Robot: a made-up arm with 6 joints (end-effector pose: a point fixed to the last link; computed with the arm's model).
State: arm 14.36 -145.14 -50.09 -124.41 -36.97 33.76
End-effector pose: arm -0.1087 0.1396 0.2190 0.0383 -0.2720 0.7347 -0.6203
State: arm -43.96 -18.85 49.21 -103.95 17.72 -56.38
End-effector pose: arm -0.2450 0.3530 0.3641 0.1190 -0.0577 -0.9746 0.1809
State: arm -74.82 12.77 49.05 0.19 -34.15 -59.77
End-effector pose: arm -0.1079 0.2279 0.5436 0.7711 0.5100 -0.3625 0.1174
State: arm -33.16 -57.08 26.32 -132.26 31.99 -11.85
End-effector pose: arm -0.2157 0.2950 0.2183 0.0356 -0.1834 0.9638 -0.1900
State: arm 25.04 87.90 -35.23 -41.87 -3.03 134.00
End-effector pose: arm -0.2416 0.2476 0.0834 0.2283 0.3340 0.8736 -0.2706
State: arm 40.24 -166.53 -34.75 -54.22 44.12 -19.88
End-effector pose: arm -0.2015 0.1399 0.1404 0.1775 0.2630 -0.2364 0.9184
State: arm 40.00 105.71 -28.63 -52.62 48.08 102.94
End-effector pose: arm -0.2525 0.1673 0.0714 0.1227 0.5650 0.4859 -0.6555
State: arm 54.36 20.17 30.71 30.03 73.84 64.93
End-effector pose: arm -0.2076 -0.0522 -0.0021 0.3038 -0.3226 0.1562 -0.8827
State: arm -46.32 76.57 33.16 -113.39 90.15 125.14
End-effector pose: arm -0.1496 0.2779 0.5636 0.1446 0.7857 0.5586 -0.2230
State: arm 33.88 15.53 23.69 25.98 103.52 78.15
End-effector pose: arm -0.2109 0.0787 -0.0028 0.2354 -0.0076 0.2316 -0.9439
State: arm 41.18 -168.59 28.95 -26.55 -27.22 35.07
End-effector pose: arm -0.1981 0.1907 0.0519 0.3335 0.4063 0.7512 -0.3992
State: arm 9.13 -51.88 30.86 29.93 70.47 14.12
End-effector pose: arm -0.0670 0.2541 0.1554 0.7301 -0.3035 -0.3292 -0.5162
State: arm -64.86 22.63 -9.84 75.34 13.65 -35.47
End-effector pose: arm -0.1019 0.3965 0.5358 0.5739 0.6862 0.4461 0.0250
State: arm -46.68 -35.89 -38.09 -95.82 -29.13 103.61
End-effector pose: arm -0.1941 0.2669 0.4297 0.8862 0.3145 -0.1001 -0.3253
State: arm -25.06 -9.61 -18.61 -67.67 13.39 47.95
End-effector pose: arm -0.2095 0.3033 0.3750 0.8784 0.3570 -0.1594 -0.2747
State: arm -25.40 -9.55 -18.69 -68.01 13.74 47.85
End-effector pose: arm -0.2099 0.3029 0.3767 0.8747 0.3629 -0.1607 -0.2782
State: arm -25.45 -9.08 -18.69 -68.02 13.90 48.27
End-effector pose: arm -0.2094 0.3028 0.3772 0.8742 0.3652 -0.1534 -0.2810
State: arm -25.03 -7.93 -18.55 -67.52 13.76 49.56
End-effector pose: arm -0.2078 0.3032 0.3757 0.8785 0.3619 -0.1319 -0.2826
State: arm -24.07 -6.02 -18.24 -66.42 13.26 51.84
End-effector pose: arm -0.2046 0.3040 0.3718 0.8875 0.3516 -0.0941 -0.2827
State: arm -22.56 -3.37 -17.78 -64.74 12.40 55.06
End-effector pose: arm -0.2001 0.3054 0.3648 0.8987 0.3339 -0.0404 -0.2813
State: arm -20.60 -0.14 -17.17 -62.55 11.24 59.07
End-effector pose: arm -0.1946 0.3071 0.3546 0.9088 0.3092 0.0267 -0.2787
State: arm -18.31 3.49 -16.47 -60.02 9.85 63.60
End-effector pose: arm -0.1888 0.3090 0.3411 0.9143 0.2789 0.1026 -0.2752
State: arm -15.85 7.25 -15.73 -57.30 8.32 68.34
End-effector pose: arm -0.1834 0.3107 0.3251 0.9130 0.2450 0.1816 -0.2711
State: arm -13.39 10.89 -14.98 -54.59 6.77 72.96
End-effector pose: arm -0.1790 0.3120 0.3077 0.9046 0.2102 0.2577 -0.2668
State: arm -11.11 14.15 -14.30 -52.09 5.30 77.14
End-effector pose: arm -0.1759 0.3126 0.2906 0.8910 0.1774 0.3250 -0.2626
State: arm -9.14 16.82 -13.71 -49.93 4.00 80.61
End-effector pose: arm -0.1742 0.3127 0.2752 0.8757 0.1487 0.3797 -0.2587
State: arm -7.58 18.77 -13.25 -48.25 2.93 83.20
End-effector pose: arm -0.1734 0.3124 0.2628 0.8620 0.1255 0.4195 -0.2553
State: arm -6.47 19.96 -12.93 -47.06 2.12 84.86
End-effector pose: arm -0.1731 0.3120 0.2540 0.8526 0.1085 0.4444 -0.2525
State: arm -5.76 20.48 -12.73 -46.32 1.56 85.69
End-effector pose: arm -0.1730 0.3116 0.2486 0.8482 0.0968 0.4567 -0.2502
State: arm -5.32 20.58 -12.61 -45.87 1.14 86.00
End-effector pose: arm -0.1730 0.3113 0.2454 0.8474 0.0886 0.4610 -0.2481
